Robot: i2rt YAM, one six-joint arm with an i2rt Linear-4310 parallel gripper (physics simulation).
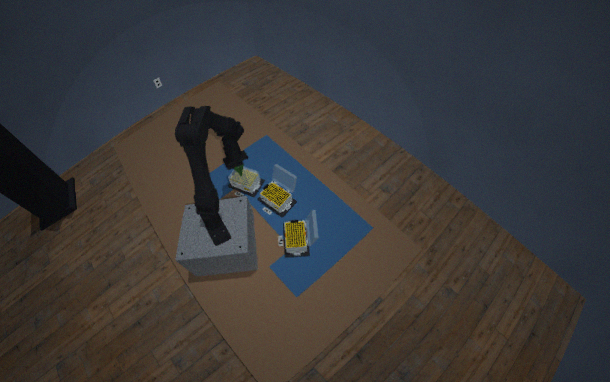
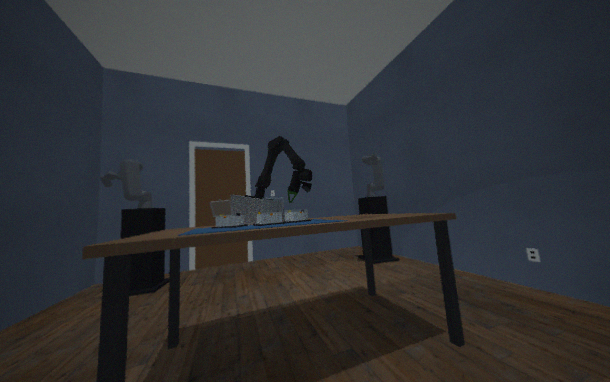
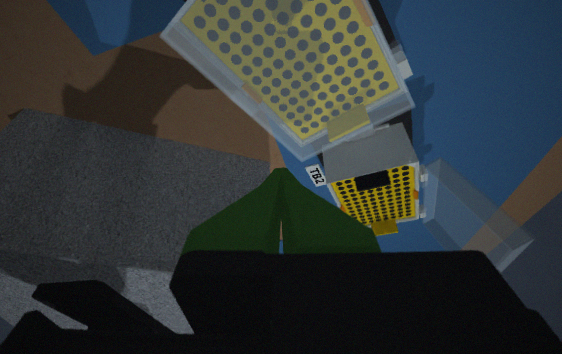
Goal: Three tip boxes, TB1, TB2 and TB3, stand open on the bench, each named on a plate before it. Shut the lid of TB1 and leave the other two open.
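Places are measured from the arm's base along level axes (x right, y ahead, z up), in metres.
Where they show: gripper, fingertip midpoint: [image 1: 241,175] [image 2: 289,203] [image 3: 280,177]; arm's base, link origin: [image 1: 214,224] [image 2: 259,198] [image 3: 126,320].
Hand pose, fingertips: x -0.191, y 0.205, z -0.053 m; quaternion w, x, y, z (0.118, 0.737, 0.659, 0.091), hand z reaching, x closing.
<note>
Each offset is from my fingertips to the top centre of the thing. "pt": to the spot under its first point. Level surfaces: height alone.
The box at one end of the row @[dy +0.005, dx -0.028, dz -0.043 m] [image 1: 244,180] [image 2: 296,215] [image 3: 295,65] has its clear lid down over yellow tip racks; its name plate is not readable. The middle box, TB2 @[dy +0.092, dx +0.136, dz -0.046 m] [image 1: 276,195] [image 2: 269,218] [image 3: 375,195], stands open, its clear lid @[dy +0.155, dx +0.115, dz +0.033 m] [image 1: 284,178] [image 3: 470,210] raised; its plate @[pt dy +0.026, dx +0.155, dz -0.118 m] [image 3: 315,175] reads TB2. The box at the other end [image 1: 295,235] [image 2: 229,220] is open with its lid @[pt dy +0.122, dx +0.400, dz +0.025 m] [image 1: 314,226] upright; its plate [image 1: 280,241] is too small to read. My gripper [image 1: 241,175] [image 2: 291,201] [image 3: 280,177], with green fingers, is shut and empty, a little above the lidded box.
The grey block [image 1: 217,230] [image 3: 130,185] under the arm's base stands beside the row. The boxes stand on a blue mat @[dz -0.120 m] [image 1: 340,225] on the brown table @[dz -0.124 m] [image 1: 325,330]. Two black pedestals [image 2: 143,240] [image 2: 378,225] with pale arms stand beyond the table.
</note>
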